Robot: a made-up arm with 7 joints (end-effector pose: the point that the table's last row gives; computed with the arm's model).
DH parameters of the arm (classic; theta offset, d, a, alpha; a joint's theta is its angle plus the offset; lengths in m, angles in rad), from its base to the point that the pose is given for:
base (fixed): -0.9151 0 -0.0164 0
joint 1: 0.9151 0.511 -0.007 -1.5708
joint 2: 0 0.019 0.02 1.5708
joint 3: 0 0.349 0.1 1.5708
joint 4: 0 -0.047 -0.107 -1.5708
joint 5: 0 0.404 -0.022 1.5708
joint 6: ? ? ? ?
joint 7: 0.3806 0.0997 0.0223 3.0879
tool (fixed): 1.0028 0.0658 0 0
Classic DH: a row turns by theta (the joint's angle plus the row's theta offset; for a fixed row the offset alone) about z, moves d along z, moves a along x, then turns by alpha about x.
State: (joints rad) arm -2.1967 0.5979 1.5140 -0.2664 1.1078 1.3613 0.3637
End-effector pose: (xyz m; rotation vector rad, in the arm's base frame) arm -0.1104 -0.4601 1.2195 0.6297 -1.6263 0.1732
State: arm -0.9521 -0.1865 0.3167 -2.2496 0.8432 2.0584 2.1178
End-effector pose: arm 0.4193 -0.2710 0.7250 0.8593 0.4251 -2.3993
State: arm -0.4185 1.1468 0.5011 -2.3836 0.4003 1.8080 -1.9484
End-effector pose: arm 0.3369 0.1882 0.1300 2.0742 -0.2716 1.5984
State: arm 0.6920 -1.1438 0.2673 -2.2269 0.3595 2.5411 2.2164
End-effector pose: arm -0.0605 0.1734 1.0932 1.3956 -0.3076 -0.5416
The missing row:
joint 6: 0 0.027 0.078 1.5708
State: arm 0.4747 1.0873 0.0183 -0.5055 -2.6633 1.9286 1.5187
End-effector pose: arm 0.6858 0.5071 0.6733 -1.9190 -1.6994 0.2801
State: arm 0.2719 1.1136 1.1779 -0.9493 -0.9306 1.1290 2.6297
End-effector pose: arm 0.5564 0.5665 0.6674 -0.4862 0.1048 -0.8703
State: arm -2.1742 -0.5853 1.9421 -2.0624 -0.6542 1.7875 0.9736
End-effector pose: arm 0.6444 -0.0541 0.5944 -1.1890 0.5181 -0.3044
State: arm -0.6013 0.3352 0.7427 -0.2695 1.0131 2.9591 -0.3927
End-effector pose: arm 0.3172 -0.1795 1.2529 0.2689 -2.4682 -0.0687
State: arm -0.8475 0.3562 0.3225 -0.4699 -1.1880 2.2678 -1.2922
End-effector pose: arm 0.4253 -0.2194 1.2432 -1.7060 0.7597 0.8673
